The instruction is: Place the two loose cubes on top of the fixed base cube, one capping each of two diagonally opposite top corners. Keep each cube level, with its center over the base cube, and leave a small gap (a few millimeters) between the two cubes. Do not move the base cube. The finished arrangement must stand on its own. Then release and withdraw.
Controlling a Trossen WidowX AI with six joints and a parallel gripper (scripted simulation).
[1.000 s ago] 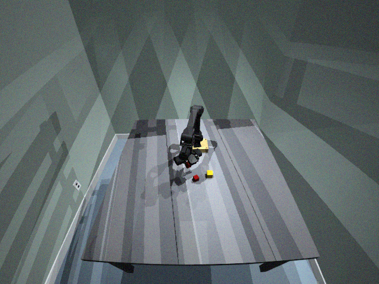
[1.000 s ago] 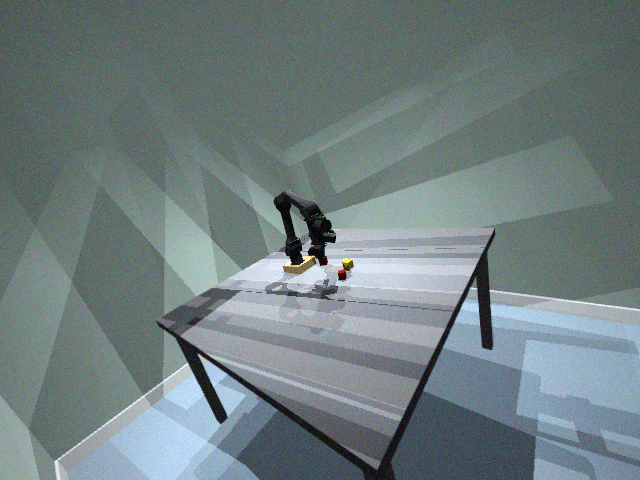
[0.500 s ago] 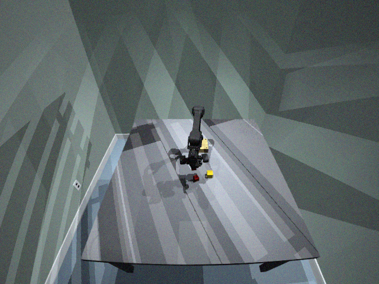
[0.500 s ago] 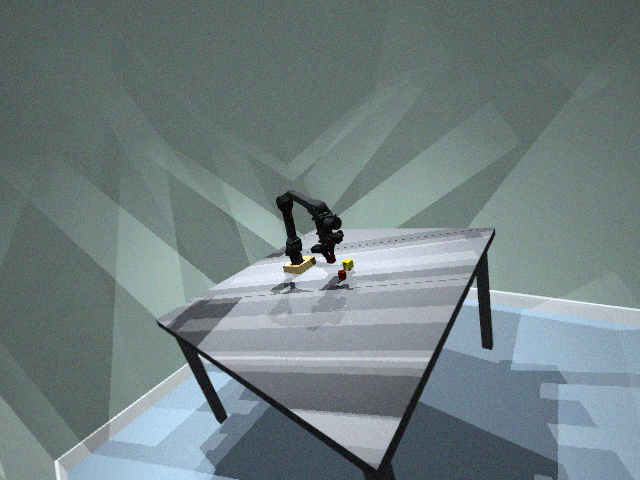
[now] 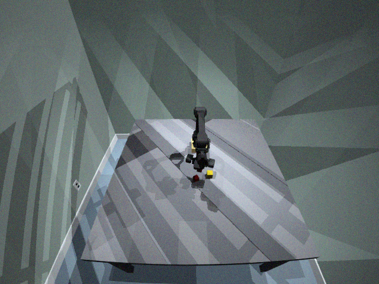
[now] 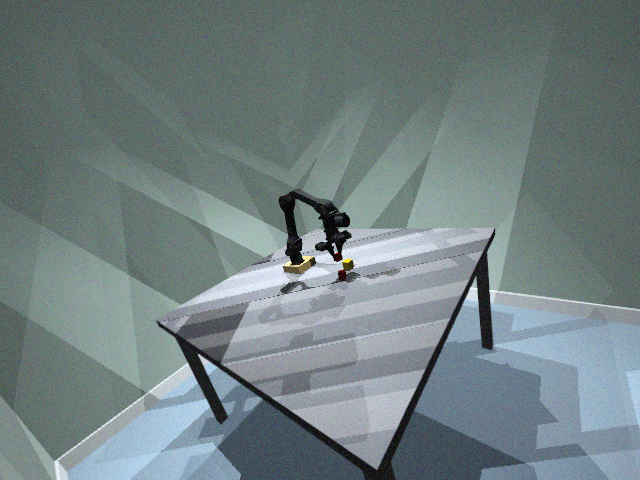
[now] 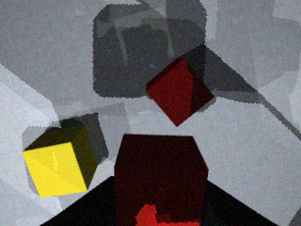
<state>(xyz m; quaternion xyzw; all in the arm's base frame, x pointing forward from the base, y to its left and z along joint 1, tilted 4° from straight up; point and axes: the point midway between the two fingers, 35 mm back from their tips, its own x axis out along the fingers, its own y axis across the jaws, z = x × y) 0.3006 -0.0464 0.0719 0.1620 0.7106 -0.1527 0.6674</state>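
My gripper tip is 80 mm to the right of the yellow base cube and 80 mm above it.
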